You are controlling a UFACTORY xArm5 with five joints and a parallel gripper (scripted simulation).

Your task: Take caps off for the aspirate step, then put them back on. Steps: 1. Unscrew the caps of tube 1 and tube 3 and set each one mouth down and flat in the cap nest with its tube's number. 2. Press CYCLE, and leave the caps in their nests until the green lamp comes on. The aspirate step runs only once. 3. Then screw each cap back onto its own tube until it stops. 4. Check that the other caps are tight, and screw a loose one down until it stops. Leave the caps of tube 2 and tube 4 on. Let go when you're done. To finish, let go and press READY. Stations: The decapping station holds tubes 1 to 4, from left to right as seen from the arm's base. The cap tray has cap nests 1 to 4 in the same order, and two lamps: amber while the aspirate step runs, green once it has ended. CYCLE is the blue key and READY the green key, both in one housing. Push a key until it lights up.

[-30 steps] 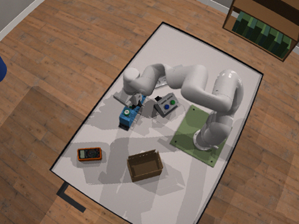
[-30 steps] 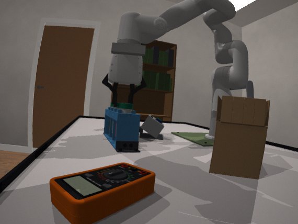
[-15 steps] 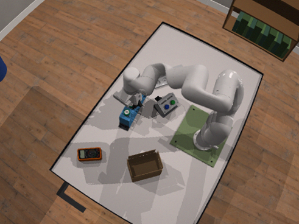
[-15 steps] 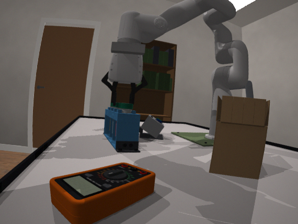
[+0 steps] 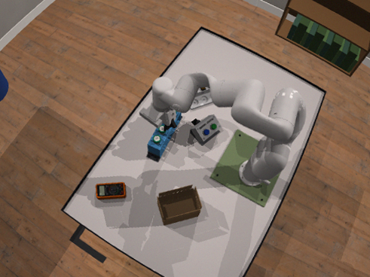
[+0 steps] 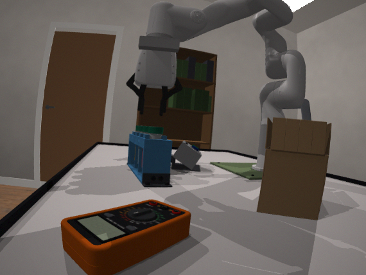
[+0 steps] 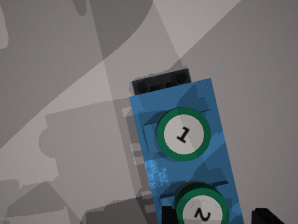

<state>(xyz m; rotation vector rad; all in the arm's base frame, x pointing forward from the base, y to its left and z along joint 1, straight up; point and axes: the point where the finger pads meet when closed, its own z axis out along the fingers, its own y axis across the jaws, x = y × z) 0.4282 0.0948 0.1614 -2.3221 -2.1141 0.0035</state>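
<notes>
My hand is 17 cm past the green key, 17 cm to the left of it and 10 cm above it. The rest, counted from my hand: blue key: 16 cm behind, 12 cm to the right, 10 cm below; cardboard box: 24 cm behind, 23 cm to the left, 10 cm below; grey key housing: 15 cm behind, 14 cm to the right, 12 cm below.
</notes>
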